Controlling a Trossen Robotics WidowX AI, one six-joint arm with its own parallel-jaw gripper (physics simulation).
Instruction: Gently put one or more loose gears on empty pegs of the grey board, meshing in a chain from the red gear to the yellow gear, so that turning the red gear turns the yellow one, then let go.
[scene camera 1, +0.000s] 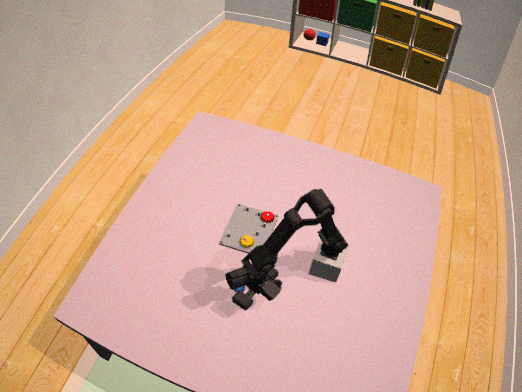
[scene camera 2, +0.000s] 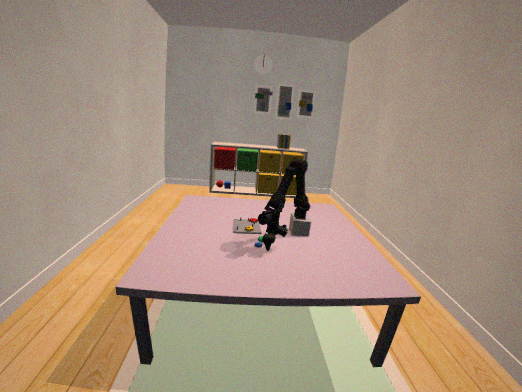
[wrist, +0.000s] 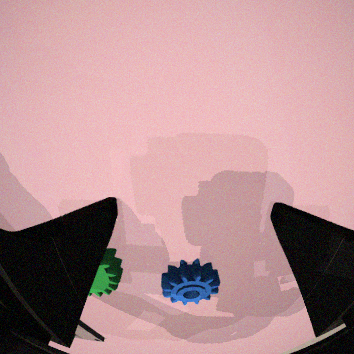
My gripper (scene camera 1: 253, 297) is open, holding nothing. Also in view: a blue gear (wrist: 189, 282). A green gear (wrist: 108, 274) sits on the table.
